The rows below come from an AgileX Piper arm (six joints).
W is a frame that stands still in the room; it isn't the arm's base.
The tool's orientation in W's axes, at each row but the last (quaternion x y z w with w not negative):
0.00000 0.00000 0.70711 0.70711
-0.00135 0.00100 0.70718 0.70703
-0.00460 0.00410 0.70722 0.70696
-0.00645 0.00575 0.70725 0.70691
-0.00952 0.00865 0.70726 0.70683
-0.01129 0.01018 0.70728 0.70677
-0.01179 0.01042 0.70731 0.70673
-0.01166 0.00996 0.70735 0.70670
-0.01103 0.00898 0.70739 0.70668
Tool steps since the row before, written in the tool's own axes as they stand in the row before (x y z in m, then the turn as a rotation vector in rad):
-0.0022 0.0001 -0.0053 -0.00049 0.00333 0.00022
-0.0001 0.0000 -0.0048 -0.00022 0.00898 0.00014
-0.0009 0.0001 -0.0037 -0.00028 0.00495 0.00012
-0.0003 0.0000 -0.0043 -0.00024 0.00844 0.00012
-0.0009 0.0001 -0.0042 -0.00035 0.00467 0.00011
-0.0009 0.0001 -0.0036 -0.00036 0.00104 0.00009
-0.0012 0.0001 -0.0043 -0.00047 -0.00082 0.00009
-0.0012 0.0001 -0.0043 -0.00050 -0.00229 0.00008
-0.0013 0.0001 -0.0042 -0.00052 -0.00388 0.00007
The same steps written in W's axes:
-0.0001 -0.0022 -0.0053 -0.00333 -0.00049 0.00022
0.0000 -0.0001 -0.0048 -0.00898 -0.00022 0.00014
-0.0001 -0.0009 -0.0037 -0.00495 -0.00028 0.00012
0.0000 -0.0004 -0.0043 -0.00844 -0.00024 0.00012
-0.0001 -0.0010 -0.0042 -0.00467 -0.00035 0.00011
-0.0001 -0.0010 -0.0036 -0.00104 -0.00036 0.00010
-0.0001 -0.0013 -0.0043 0.00082 -0.00047 0.00011
-0.0001 -0.0013 -0.0043 0.00229 -0.00050 0.00010
-0.0001 -0.0014 -0.0042 0.00388 -0.00051 0.00010

